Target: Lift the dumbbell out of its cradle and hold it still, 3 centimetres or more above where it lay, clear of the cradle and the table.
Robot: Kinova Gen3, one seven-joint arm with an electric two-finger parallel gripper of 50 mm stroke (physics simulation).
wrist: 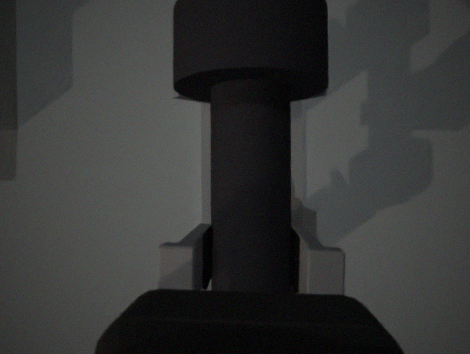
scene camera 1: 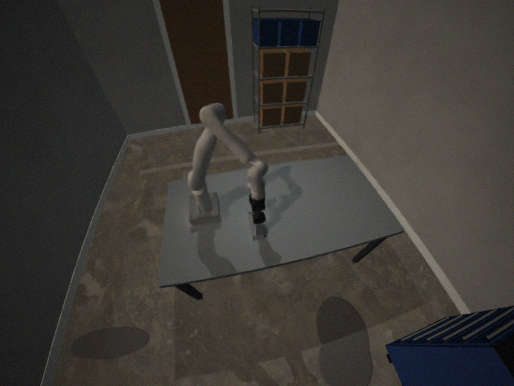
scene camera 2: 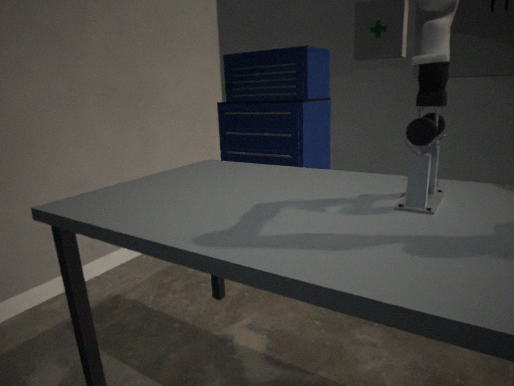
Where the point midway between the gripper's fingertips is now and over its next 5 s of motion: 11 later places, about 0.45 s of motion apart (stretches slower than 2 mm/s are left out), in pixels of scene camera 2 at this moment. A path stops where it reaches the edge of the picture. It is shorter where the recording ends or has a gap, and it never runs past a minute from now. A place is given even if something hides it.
My gripper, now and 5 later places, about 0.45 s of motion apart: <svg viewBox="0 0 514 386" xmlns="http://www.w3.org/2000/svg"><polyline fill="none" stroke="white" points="427,130 429,125 429,118 431,111 429,106 429,102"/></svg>
